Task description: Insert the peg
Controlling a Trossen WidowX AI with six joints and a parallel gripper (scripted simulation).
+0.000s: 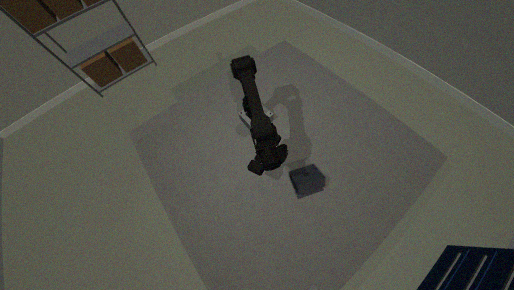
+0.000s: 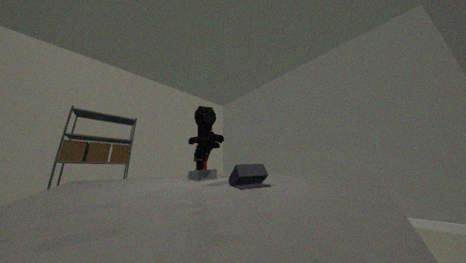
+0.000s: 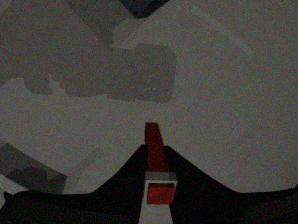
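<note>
The dark sloped panel is 180 mm ahead of my gripper tip, 100 mm to the left of it and 70 mm below it. Also, from my gripper tip: red peg: 20 mm above.
</note>
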